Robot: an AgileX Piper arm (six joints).
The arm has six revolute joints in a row. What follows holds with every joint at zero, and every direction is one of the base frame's. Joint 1 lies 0.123 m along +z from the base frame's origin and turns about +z. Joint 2 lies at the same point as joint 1 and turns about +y. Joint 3 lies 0.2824 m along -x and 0.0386 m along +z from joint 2 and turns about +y. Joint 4 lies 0.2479 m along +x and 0.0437 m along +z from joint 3 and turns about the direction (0.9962, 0, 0.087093). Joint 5 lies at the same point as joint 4 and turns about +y. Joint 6 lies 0.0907 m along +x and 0.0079 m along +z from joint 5 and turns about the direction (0.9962, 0, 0.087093). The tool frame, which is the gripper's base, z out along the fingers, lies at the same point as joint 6; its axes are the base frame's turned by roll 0, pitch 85 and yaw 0 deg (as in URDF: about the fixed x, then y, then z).
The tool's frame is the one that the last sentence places.
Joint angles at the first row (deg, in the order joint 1, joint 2, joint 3, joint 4, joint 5, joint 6):
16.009, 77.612, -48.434, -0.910, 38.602, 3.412
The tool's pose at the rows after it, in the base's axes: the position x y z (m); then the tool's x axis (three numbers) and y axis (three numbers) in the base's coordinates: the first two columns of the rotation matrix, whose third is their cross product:
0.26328, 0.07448, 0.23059, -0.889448, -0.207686, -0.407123, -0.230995, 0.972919, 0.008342
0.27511, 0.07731, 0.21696, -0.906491, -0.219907, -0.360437, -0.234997, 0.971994, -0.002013
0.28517, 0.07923, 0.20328, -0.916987, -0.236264, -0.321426, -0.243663, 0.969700, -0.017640
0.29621, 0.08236, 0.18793, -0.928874, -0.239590, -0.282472, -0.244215, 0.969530, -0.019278
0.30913, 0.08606, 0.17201, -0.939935, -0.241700, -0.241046, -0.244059, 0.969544, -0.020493
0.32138, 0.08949, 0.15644, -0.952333, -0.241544, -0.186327, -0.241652, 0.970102, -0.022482
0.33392, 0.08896, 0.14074, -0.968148, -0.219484, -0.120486, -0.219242, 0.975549, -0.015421
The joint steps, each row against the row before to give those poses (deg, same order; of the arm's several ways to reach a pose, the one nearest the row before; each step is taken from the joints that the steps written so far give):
0.001, 5.242, -2.434, -0.113, 0.395, 0.002
-0.002, 4.250, -1.562, -0.524, 0.233, -0.003
0.002, 3.793, -1.215, -0.943, -0.170, 0.003
-0.001, 4.224, -1.555, -0.048, -0.326, 0.049
0.000, 4.689, -2.359, 0.000, 0.132, 0.055
-0.001, 4.699, -2.928, 0.000, 1.446, 0.163
-0.778, 4.730, -3.361, 0.792, 2.434, 0.041

